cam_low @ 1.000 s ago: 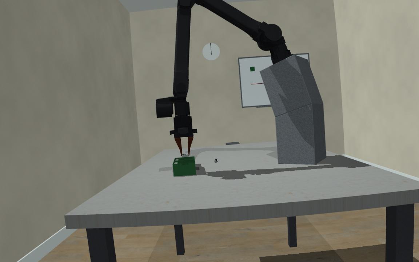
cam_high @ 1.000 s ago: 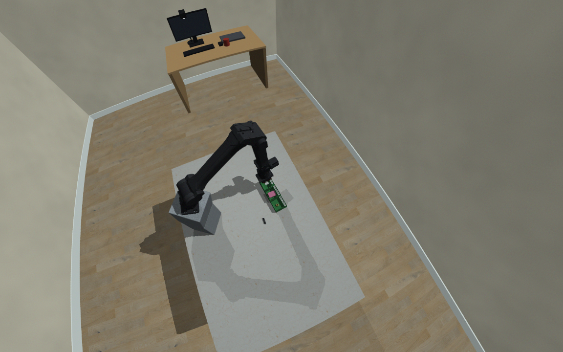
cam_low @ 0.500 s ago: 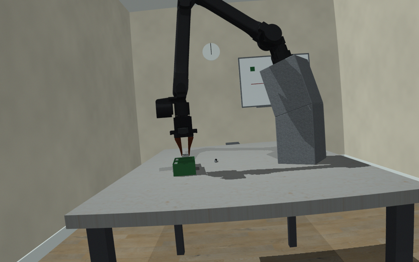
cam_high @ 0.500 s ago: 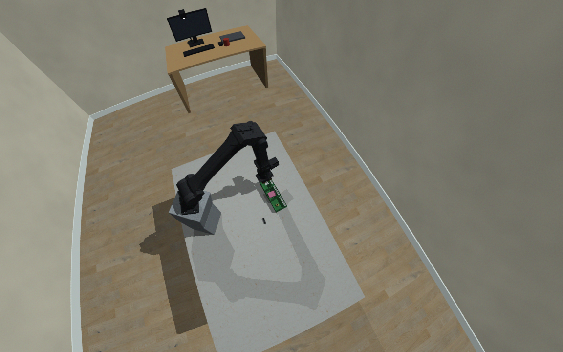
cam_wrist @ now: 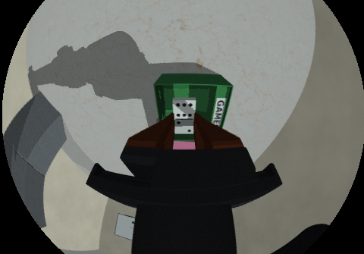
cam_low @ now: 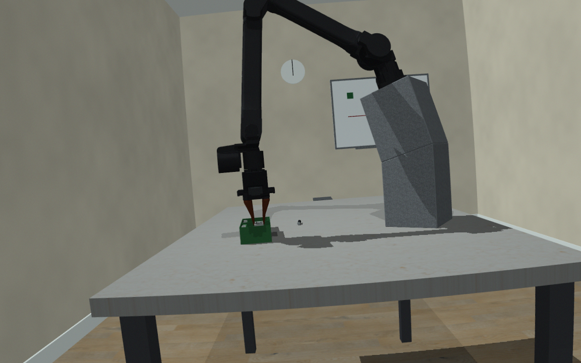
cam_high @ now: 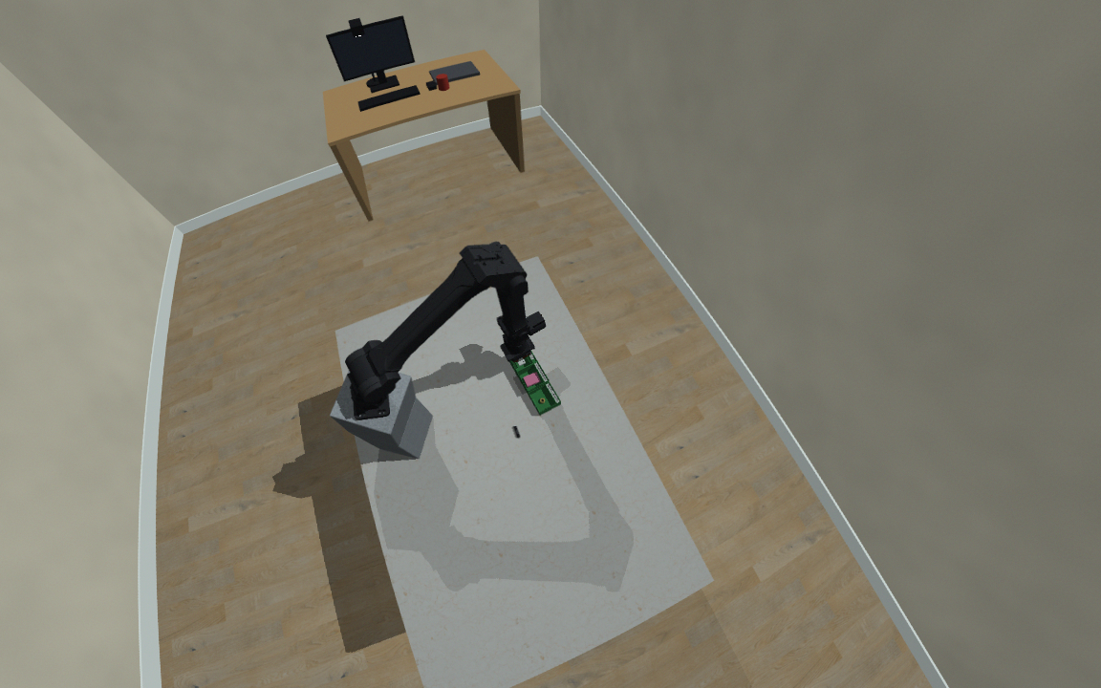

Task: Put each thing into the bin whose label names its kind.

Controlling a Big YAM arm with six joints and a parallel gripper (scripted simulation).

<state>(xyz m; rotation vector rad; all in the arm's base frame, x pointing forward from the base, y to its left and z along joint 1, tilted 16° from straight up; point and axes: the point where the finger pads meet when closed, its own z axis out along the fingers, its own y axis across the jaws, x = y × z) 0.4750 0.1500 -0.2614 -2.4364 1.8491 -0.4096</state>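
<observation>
Now: hand 80 mm to the left of the pink eraser, 30 mm short of it and 30 mm above it. From my hand the other things lie so: grey-white piece (80 mm to the right, 40 mm below, 20 mm ahead); brass nut (160 mm to the right, 40 mm below, 40 mm ahead); white domino (right at my hand).
</observation>
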